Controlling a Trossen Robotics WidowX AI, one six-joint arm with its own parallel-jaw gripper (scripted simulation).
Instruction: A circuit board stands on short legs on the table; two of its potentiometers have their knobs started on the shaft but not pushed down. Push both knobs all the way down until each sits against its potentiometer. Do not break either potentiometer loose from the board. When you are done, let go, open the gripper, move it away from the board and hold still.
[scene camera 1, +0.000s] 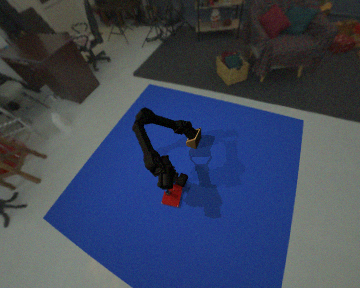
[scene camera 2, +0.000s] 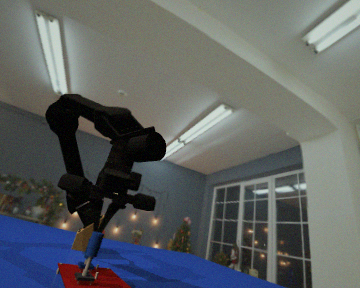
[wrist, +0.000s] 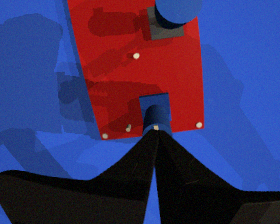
Observation:
In view: my gripper (scene camera 2: 95, 238).
My gripper also shows in the wrist view (wrist: 156, 136).

